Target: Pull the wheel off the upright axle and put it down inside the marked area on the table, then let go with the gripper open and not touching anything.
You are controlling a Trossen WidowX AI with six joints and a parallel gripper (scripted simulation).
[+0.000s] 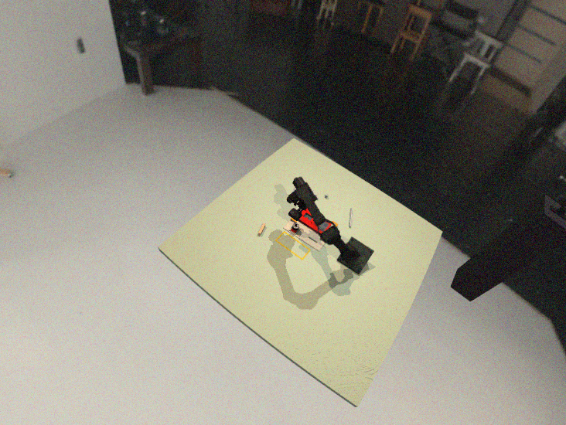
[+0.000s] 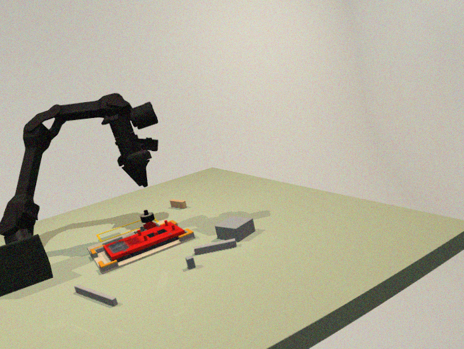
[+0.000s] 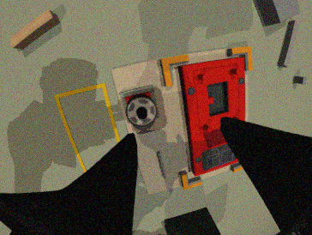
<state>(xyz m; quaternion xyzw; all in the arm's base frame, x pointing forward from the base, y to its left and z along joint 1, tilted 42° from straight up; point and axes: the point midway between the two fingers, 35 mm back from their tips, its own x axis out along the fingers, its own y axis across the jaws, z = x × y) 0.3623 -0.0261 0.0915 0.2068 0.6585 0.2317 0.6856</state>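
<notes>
The wheel lies 100 mm below my gripper tip, 20 mm to the left of it and 10 mm behind it. Round my gripper tip: dark upright axle (100 mm below, 20 mm to the left, 10 mm behind); tan block (160 mm to the left, 130 mm below, 130 mm ahead); grey box (250 mm to the right, 150 mm ahead, 120 mm below).
</notes>
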